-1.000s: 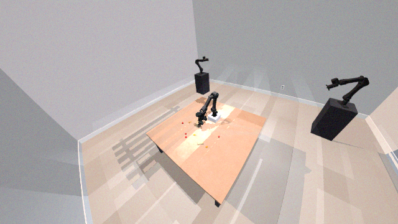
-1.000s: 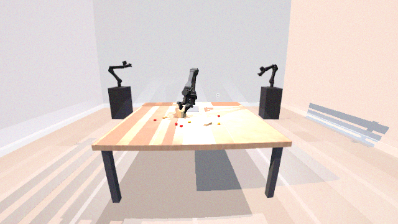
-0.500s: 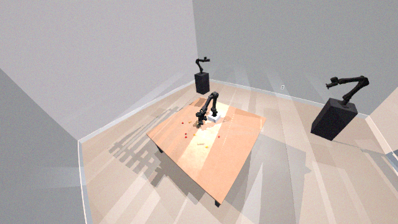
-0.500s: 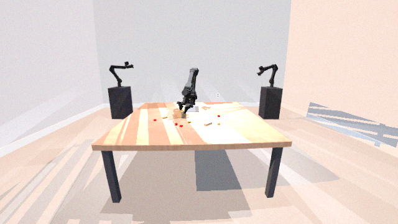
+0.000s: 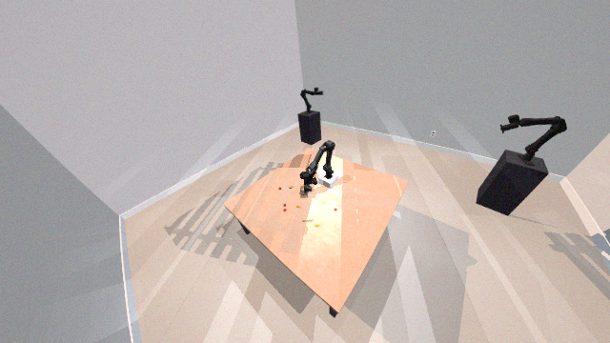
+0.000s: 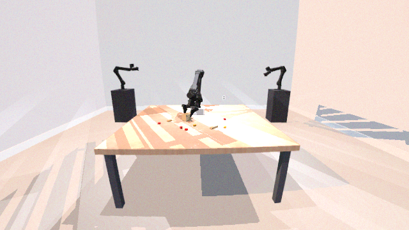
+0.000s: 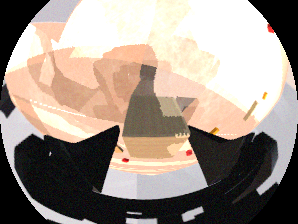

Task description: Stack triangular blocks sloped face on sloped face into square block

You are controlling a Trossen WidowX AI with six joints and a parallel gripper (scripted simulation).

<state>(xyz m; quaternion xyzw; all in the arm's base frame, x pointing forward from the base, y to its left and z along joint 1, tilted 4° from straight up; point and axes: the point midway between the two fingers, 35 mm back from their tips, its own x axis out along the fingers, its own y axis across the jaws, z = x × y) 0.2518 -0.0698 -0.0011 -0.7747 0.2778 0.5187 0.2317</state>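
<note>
The triangular block lies 10 mm behind my gripper tip and 10 mm above it. The rest, counted from my gripper tip: short tan stick (210 mm ahead, 240 mm to the left, 30 mm below).
</note>
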